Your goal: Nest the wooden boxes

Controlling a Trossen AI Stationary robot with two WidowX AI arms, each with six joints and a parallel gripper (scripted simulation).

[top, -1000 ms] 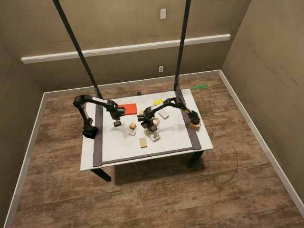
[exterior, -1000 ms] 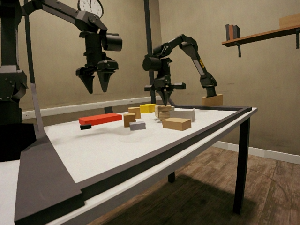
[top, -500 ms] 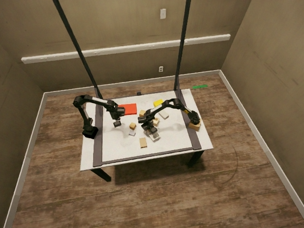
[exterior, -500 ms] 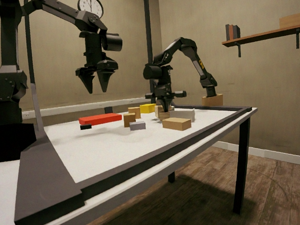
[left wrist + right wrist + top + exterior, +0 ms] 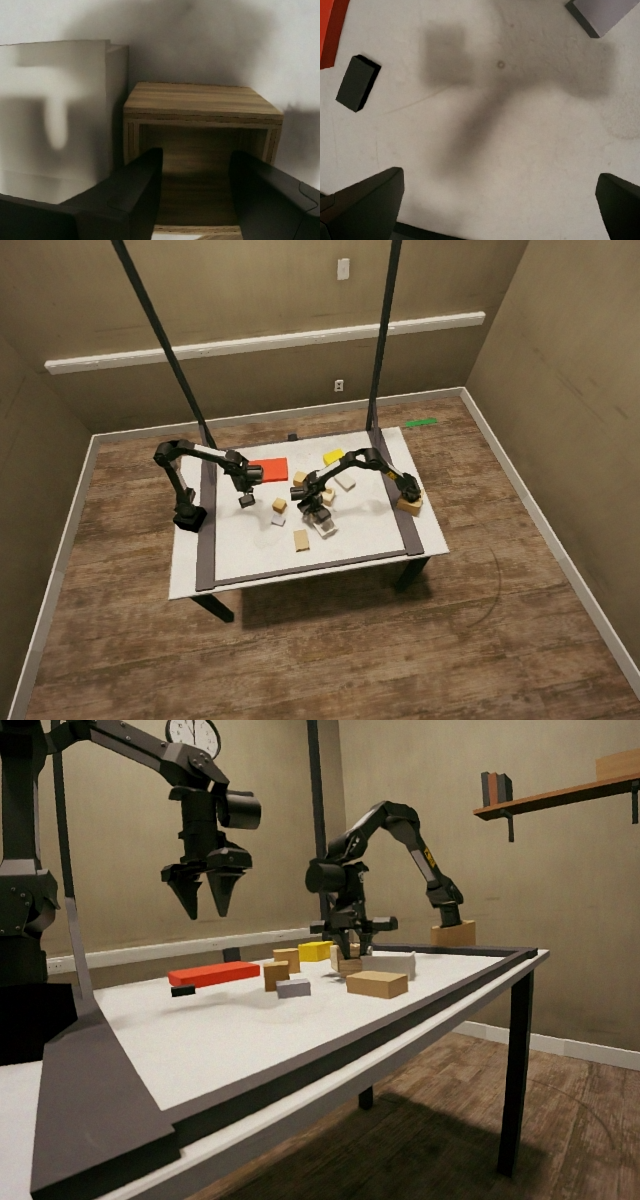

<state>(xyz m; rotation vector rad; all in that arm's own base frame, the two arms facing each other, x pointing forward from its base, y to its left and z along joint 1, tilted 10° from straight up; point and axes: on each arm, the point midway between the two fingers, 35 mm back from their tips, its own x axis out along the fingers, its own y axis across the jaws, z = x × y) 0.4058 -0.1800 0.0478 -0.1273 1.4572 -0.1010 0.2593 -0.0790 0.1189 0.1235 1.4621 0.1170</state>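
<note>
Now: the pale block 17 cm behind my left hand, 16 cm to the left of it and 4 cm below it. From my left hand the other things lie so: tan cube: 5 cm behind, 17 cm to the right, 4 cm below; then flat tan block: 13 cm ahead, 8 cm to the right, 5 cm below; then small open wooden box: 5 cm below.
</note>
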